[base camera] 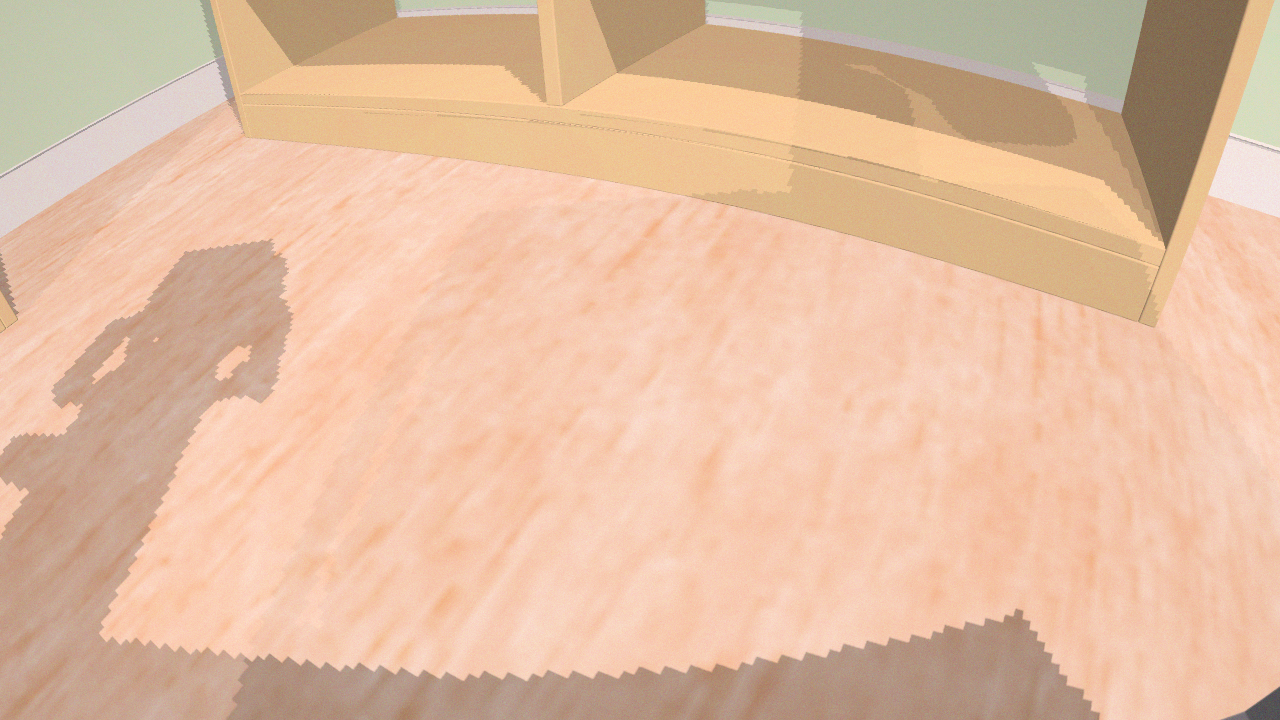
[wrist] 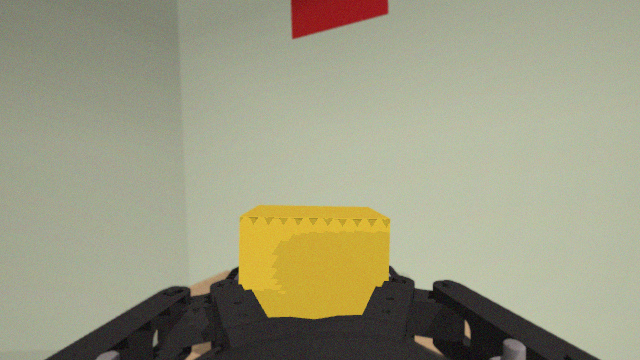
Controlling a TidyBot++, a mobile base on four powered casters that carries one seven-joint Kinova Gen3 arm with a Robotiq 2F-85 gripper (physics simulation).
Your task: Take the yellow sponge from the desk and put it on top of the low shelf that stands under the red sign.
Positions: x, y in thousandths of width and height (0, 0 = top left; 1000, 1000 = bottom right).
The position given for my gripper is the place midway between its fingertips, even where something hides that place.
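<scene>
In the wrist view I can see my gripper (488, 760), while in the base camera view my gripper is out of frame. It is the same with a yellow sponge: the wrist view shows me the yellow sponge (490, 729), and in the base camera view the sponge is out of frame.
</scene>
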